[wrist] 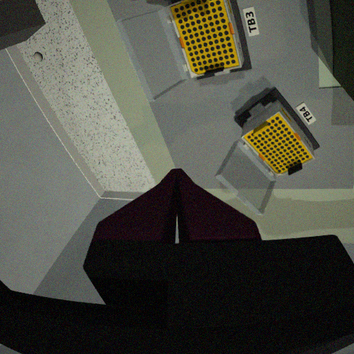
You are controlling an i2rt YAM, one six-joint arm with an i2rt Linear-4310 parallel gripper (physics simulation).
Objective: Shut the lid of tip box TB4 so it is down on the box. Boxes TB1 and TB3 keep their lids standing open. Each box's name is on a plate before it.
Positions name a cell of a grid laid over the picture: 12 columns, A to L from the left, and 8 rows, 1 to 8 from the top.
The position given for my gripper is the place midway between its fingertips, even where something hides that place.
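Observation:
There's a grey mat (G3) here and a clear lid (I4) too, and I can see my gripper (F5) as well.

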